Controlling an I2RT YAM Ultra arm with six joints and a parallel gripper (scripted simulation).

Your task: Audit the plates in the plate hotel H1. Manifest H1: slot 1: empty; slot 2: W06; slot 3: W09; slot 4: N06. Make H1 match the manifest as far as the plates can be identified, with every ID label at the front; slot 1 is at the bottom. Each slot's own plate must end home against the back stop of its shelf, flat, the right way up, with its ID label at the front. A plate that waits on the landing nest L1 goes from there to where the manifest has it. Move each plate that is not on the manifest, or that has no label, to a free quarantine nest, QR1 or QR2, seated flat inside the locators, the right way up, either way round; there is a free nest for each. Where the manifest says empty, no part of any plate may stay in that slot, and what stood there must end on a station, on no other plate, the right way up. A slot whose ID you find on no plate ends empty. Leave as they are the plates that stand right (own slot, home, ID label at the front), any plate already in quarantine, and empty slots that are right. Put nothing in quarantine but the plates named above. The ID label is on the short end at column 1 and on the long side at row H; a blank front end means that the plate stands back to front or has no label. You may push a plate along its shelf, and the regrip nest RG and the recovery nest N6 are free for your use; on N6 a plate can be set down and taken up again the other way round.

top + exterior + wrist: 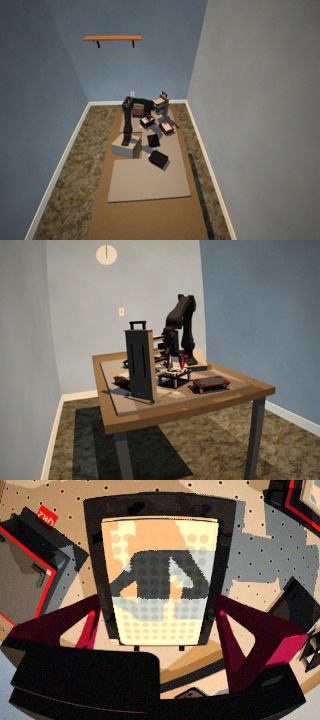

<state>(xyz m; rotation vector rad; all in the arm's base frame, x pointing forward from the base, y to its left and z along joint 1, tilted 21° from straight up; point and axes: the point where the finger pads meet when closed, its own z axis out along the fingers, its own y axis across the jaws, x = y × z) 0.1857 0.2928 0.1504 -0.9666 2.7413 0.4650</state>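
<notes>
Right now my hand is 20 mm above the tan well plate. Round my hand: dark plate 140 mm ahead, 110 mm to the left, 70 mm above; grey back panel 200 mm ahead, 160 mm to the left, 70 mm above; H1 tag 30 mm ahead, 150 mm to the left, 90 mm below.
</notes>
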